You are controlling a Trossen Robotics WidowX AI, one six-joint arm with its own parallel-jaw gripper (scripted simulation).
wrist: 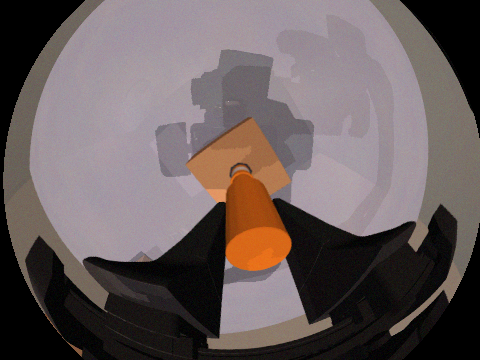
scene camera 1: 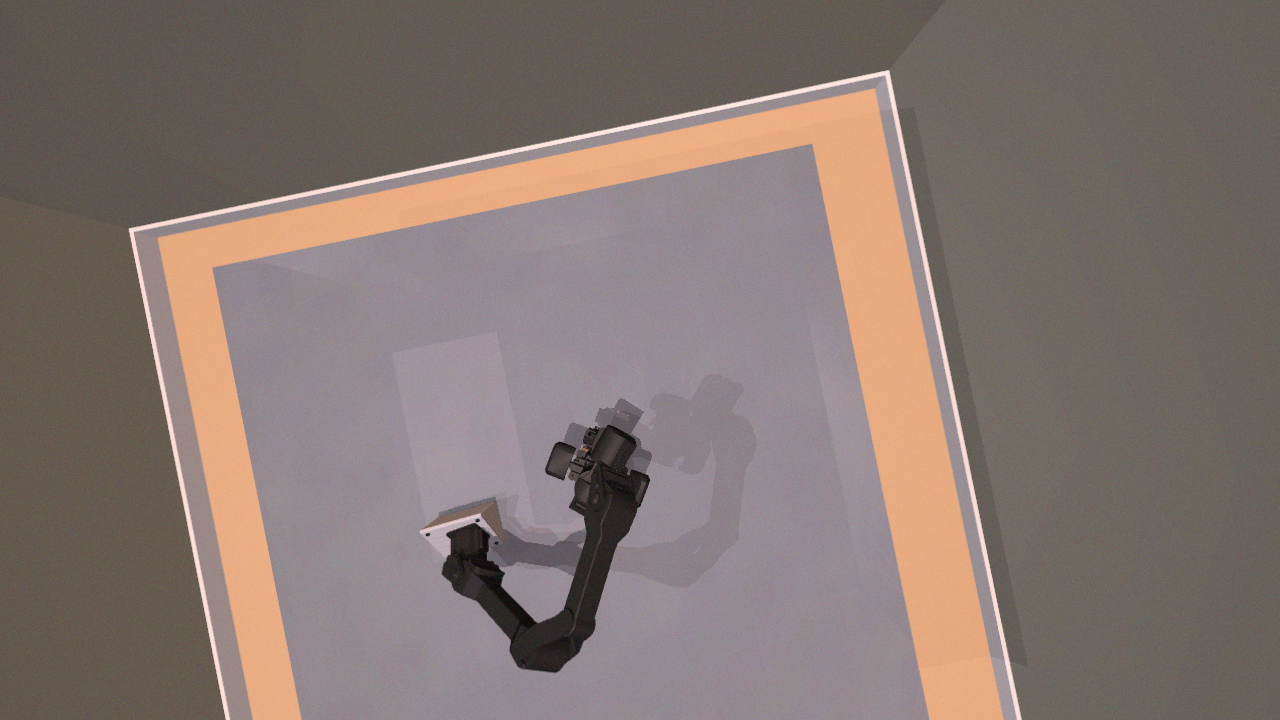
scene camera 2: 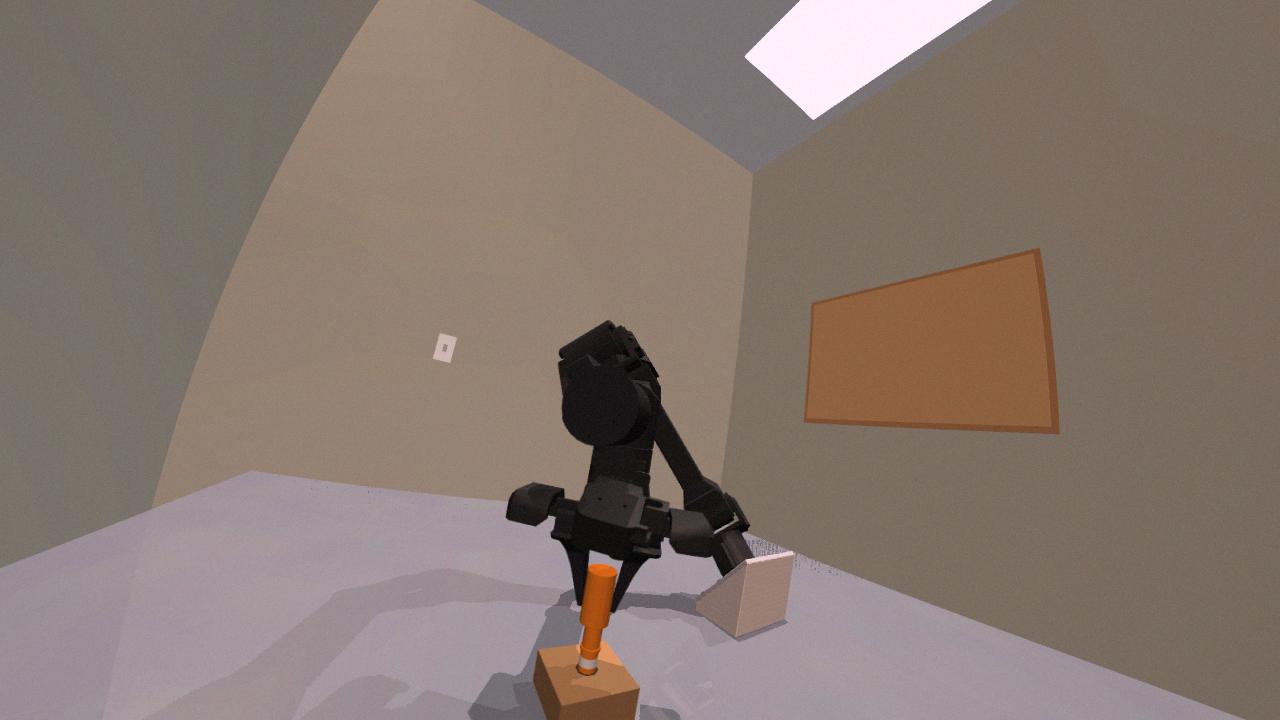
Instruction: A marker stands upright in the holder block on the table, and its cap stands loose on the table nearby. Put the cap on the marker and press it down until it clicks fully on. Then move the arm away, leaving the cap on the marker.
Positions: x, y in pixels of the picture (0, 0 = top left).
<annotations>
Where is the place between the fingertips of my gripper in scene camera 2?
At 596, 607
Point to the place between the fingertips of my gripper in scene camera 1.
601, 467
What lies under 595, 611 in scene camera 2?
An orange cap.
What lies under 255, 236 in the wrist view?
An orange cap.
</annotations>
